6 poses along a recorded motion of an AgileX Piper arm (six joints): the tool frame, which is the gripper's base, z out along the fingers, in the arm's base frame.
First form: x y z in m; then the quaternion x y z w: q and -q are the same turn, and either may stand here.
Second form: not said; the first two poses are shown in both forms.
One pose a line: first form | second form
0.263 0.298 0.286 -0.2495 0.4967 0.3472 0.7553 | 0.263 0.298 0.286 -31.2 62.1 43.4
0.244 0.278 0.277 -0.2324 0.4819 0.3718 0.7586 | 0.244 0.278 0.277 -29.0 60.1 46.4
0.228 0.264 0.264 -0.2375 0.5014 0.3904 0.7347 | 0.228 0.264 0.264 -29.9 63.1 49.2
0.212 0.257 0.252 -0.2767 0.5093 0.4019 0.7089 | 0.212 0.257 0.252 -35.2 64.8 51.1
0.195 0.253 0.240 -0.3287 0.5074 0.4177 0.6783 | 0.195 0.253 0.240 -42.3 65.3 53.8
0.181 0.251 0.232 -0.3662 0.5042 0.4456 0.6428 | 0.181 0.251 0.232 -47.8 65.8 58.2
